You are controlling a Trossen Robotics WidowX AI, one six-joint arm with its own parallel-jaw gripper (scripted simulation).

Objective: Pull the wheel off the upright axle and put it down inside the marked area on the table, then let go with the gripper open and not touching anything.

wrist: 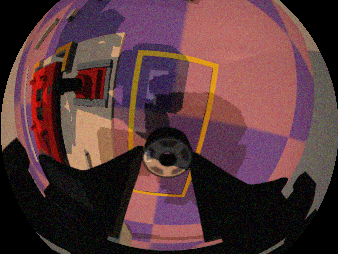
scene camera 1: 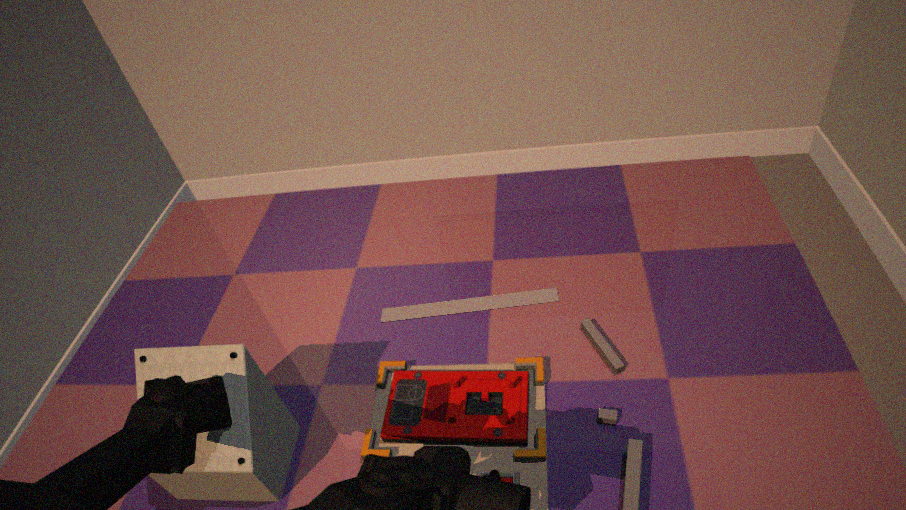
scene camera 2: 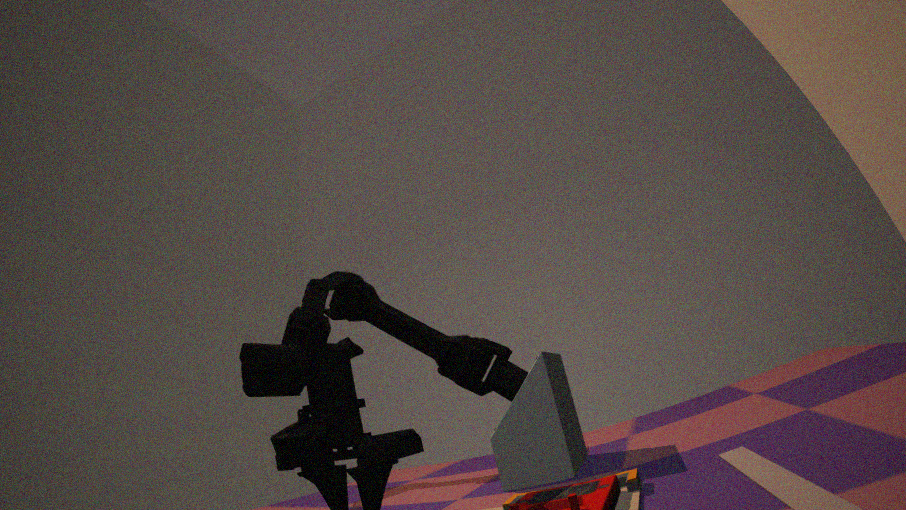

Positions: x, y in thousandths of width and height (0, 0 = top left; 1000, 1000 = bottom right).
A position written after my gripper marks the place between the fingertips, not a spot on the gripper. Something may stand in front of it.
Note:
In view: my gripper (wrist: 496, 608) and a red plate (wrist: 138, 470).

